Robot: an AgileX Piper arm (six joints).
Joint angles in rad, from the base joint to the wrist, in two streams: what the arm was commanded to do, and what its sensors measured. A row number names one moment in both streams.
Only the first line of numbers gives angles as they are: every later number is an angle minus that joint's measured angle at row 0.
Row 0, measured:
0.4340 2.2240 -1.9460 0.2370 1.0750 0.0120
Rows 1 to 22, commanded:
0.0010 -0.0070 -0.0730 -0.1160 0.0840 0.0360
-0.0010 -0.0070 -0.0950 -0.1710 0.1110 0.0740
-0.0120 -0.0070 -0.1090 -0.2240 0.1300 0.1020
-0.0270 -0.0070 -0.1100 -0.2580 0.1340 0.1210
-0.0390 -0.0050 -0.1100 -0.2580 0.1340 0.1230
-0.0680 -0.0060 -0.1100 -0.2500 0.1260 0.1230
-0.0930 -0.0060 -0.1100 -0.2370 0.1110 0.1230
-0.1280 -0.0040 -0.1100 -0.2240 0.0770 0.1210
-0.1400 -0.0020 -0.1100 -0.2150 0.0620 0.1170
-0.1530 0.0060 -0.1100 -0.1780 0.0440 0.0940
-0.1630 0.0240 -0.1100 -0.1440 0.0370 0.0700
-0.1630 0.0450 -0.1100 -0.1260 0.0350 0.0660
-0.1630 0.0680 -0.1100 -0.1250 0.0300 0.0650
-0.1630 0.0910 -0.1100 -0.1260 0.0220 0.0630
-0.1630 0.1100 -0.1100 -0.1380 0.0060 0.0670
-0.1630 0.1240 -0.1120 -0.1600 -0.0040 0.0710
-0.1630 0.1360 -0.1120 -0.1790 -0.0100 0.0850
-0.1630 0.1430 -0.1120 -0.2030 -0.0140 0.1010
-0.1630 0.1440 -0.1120 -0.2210 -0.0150 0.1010
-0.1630 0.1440 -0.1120 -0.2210 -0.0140 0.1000
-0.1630 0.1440 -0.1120 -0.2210 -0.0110 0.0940
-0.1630 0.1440 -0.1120 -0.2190 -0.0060 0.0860
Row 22, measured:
-0.1620 0.1420 -0.1040 -0.2110 -0.0070 0.0930
